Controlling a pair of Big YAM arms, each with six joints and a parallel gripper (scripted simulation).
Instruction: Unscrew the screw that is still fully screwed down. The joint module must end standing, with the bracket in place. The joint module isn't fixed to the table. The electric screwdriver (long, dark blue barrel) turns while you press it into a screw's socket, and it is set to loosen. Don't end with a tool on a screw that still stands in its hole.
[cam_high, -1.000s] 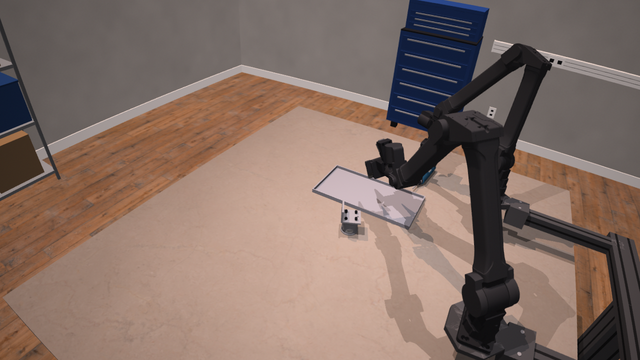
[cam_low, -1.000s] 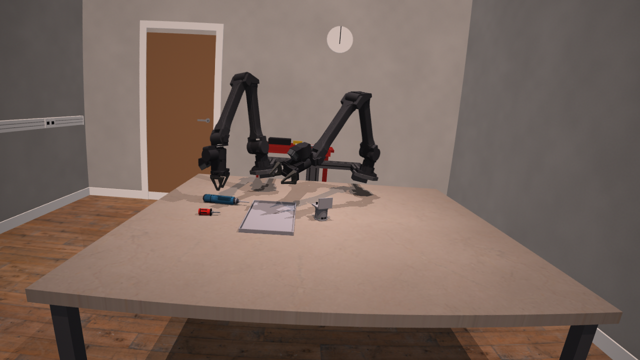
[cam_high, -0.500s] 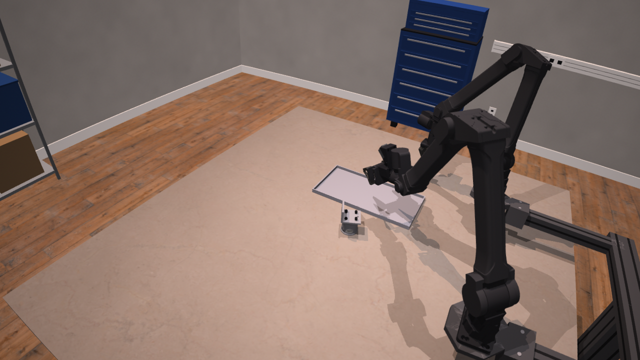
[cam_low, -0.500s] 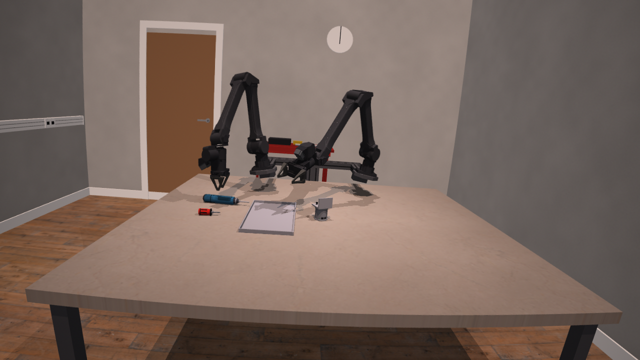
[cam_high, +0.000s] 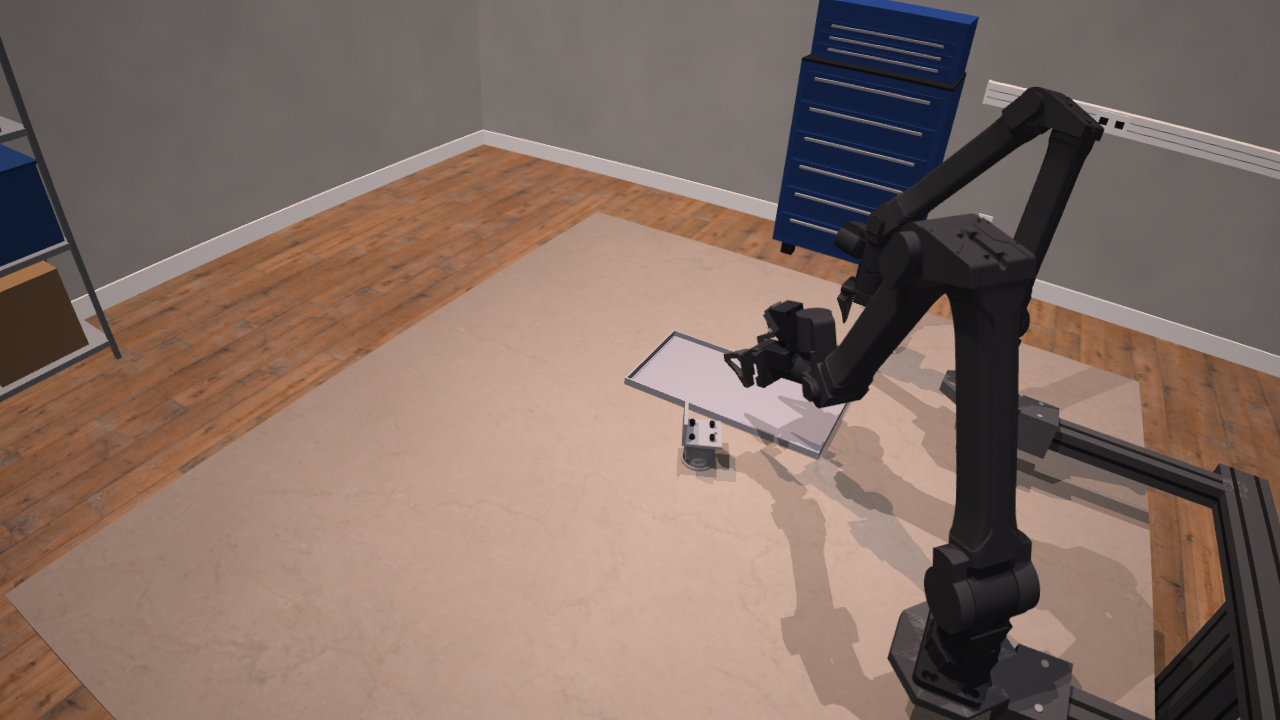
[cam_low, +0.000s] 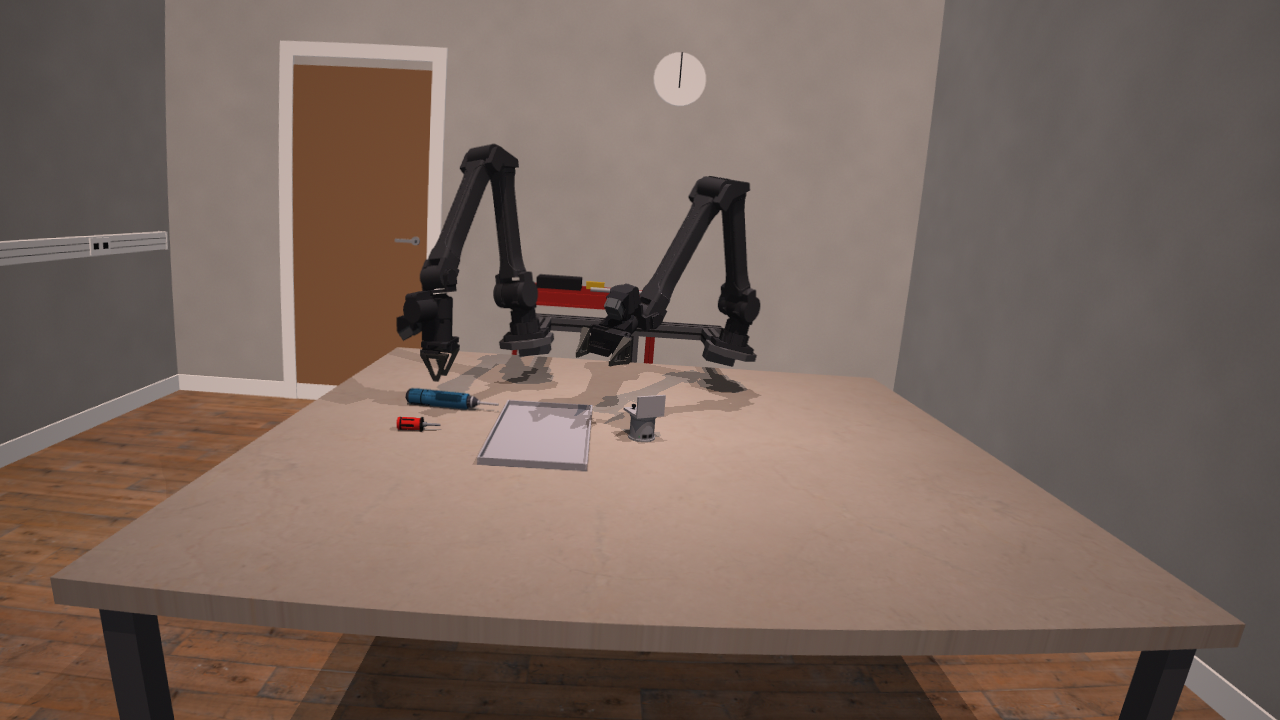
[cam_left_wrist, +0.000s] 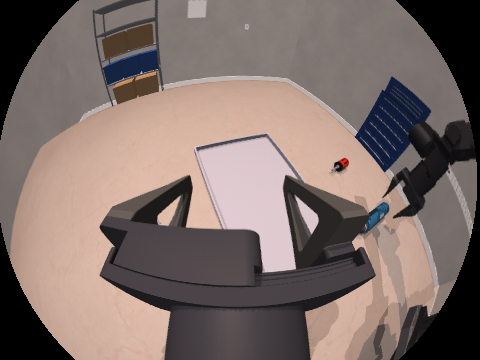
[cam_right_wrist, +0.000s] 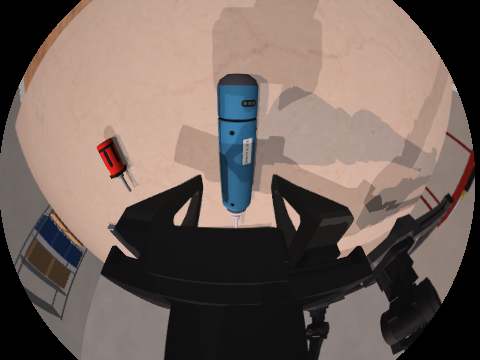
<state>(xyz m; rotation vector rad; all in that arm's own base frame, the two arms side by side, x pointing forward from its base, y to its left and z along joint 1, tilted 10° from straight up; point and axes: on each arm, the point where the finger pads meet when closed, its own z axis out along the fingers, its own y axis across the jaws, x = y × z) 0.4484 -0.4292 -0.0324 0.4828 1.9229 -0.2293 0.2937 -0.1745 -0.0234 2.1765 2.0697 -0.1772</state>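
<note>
Right now the grey l-shaped bracket is 20 mm ahead of my left hand, 120 mm to the left of it and 110 mm below it. Round my left hand: joint module (20 mm ahead, 120 mm to the left, 150 mm below); flat grey tray (20 mm ahead, 110 mm to the right, 170 mm below); red-handled screwdriver (30 mm ahead, 390 mm to the right, 170 mm below).
</note>
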